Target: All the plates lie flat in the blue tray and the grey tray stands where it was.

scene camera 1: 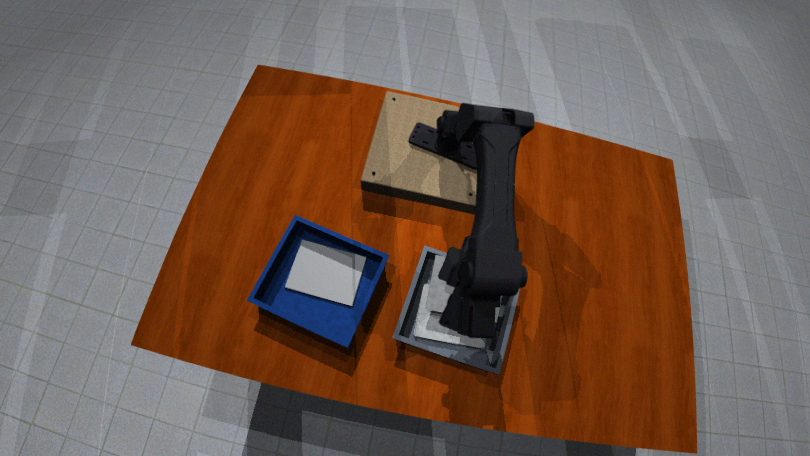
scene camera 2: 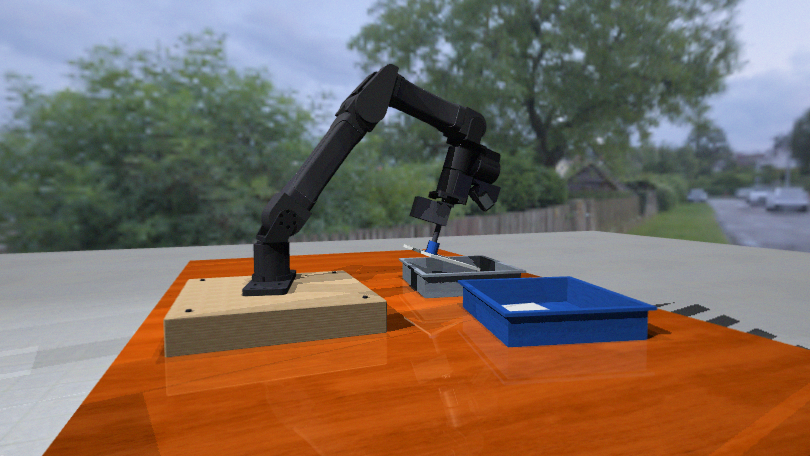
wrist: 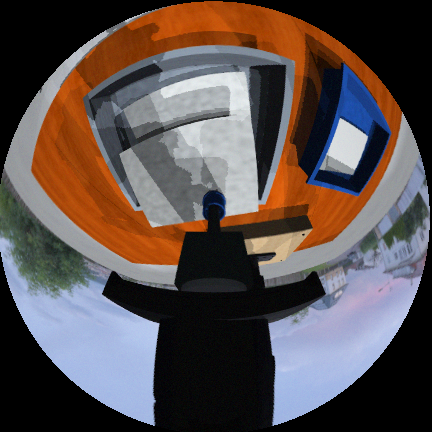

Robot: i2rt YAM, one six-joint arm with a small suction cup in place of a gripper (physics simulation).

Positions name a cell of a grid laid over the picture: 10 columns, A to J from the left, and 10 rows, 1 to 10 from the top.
Scene:
A blue tray shows in scene camera 1 (E8), in scene camera 2 (H7) and in the wrist view (H3). A grey tray shows in scene camera 1 (G8), in scene camera 2 (F7) and in the wrist view (G2).

